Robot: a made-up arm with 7 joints.
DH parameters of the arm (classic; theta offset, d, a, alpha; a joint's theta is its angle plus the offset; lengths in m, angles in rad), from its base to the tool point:
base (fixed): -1.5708 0.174 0 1.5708
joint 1: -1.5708 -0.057 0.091 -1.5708
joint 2: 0 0.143 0.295 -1.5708
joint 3: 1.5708 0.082 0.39 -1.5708
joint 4: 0.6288 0 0.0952 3.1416
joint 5: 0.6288 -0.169 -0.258 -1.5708
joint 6: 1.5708 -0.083 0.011 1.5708
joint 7: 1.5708 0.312 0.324 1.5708
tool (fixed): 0 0.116 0 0
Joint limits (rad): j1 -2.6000..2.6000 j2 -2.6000..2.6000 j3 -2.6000..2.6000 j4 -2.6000..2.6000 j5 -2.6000..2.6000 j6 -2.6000..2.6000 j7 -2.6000..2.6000
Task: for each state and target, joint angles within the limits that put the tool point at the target. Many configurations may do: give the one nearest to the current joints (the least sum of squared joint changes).
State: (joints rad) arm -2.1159 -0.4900 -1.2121 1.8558 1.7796 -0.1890 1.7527
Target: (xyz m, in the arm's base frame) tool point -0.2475 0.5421 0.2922
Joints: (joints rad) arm -2.3183 -0.4924 -1.2489 2.2561 1.4600 -0.1935 2.3106
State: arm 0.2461 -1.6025 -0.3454 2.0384 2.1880 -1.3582 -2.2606
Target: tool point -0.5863 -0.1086 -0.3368
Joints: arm 0.6367 -0.7736 -0.7138 1.8218 2.4623 -1.3887 -1.9547
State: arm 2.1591 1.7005 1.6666 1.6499 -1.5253 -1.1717 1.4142
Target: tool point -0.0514 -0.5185 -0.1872
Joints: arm 2.0746 1.8219 0.7827 1.6593 -1.7078 -1.4269 1.5110
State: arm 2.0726 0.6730 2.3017 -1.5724 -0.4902 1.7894 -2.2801
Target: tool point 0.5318 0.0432 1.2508
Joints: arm 1.7112 0.6403 2.5969 -2.3532 0.0768 1.1098 -2.6000
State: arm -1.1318 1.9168 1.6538 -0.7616 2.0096 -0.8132 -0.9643
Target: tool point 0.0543 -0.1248 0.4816
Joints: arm -1.1881 1.6381 0.8163 -0.7861 1.8712 -1.4212 -1.5384
